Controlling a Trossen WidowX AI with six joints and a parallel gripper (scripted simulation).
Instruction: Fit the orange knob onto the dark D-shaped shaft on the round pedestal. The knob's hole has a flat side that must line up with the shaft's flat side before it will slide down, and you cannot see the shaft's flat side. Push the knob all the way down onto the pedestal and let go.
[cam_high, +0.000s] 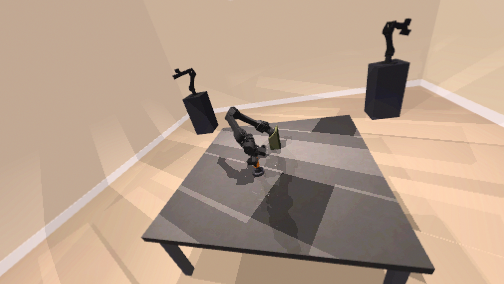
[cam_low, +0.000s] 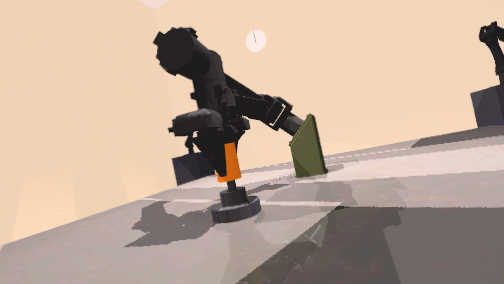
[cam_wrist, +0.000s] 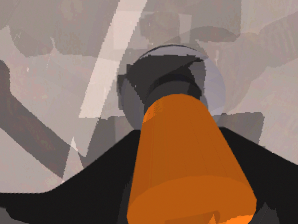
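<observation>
The orange knob lies 2 cm above my gripper tip. The rest, counted from my gripper tip: pedestal (4 cm below).
</observation>
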